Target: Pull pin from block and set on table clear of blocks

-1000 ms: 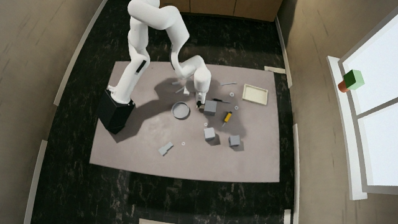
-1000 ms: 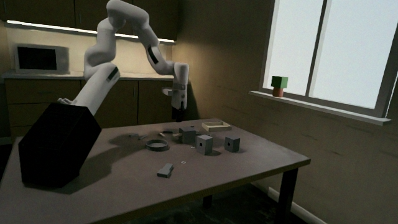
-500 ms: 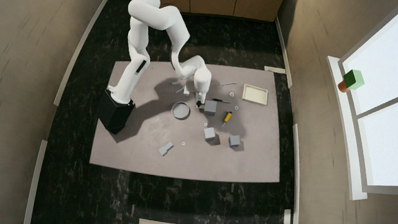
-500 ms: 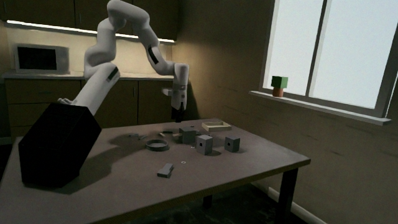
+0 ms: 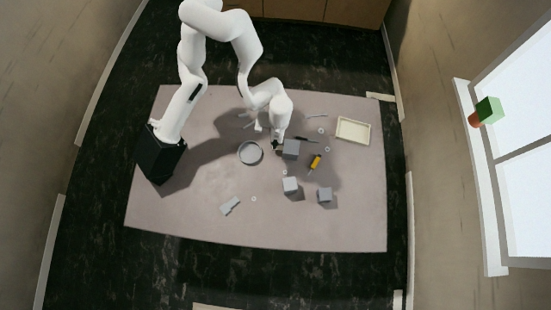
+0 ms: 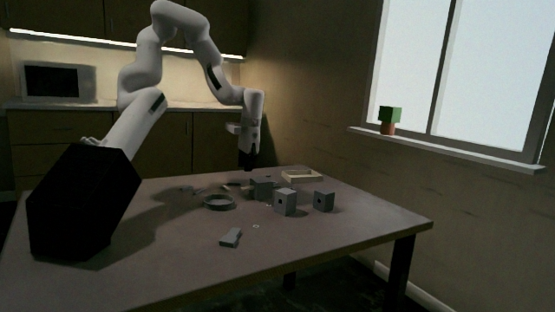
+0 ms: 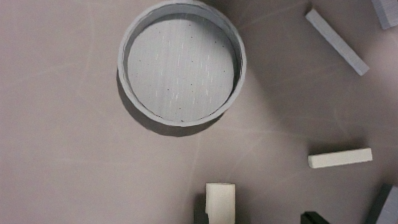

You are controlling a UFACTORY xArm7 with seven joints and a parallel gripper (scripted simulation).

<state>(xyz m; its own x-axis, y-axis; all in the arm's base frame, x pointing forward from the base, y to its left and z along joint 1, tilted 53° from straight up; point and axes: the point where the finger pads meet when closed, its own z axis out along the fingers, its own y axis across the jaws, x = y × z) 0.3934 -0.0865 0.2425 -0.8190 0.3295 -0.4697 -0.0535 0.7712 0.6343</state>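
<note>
Now: hand 11 cm past the round grey dish, 4 cm to the left of it and 12 cm above it. From my hand the other things lie so: cream tray 36 cm ahead, 15 cm to the left, 13 cm below.
</note>
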